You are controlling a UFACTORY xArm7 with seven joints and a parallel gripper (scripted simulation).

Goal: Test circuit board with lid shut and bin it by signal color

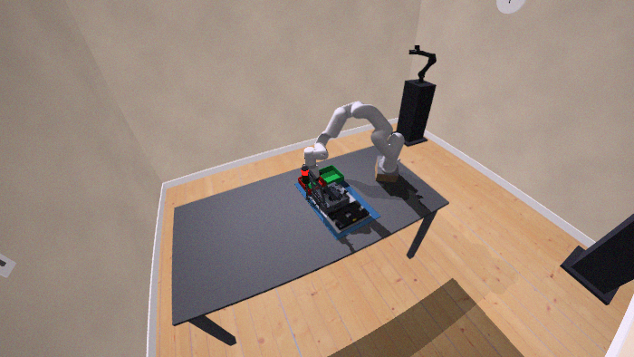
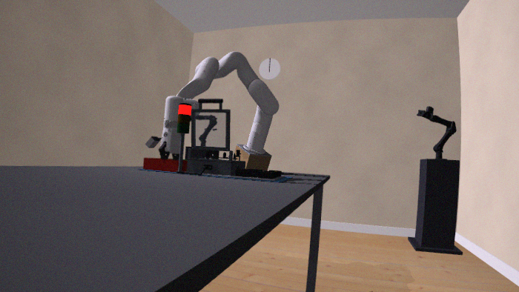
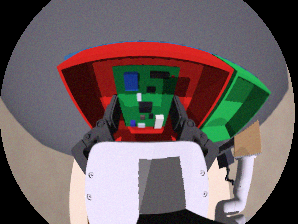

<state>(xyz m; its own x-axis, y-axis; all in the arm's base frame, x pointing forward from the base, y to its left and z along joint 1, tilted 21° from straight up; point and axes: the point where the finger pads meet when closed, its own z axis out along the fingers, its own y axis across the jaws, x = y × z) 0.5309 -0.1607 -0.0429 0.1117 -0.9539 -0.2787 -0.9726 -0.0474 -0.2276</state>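
My hand is 10 mm above the red bin. Also, from my hand: green circuit board (10 mm below); green bin (150 mm behind, 20 mm to the right, 10 mm below); tester plate (200 mm to the left, 60 mm behind, 50 mm above).
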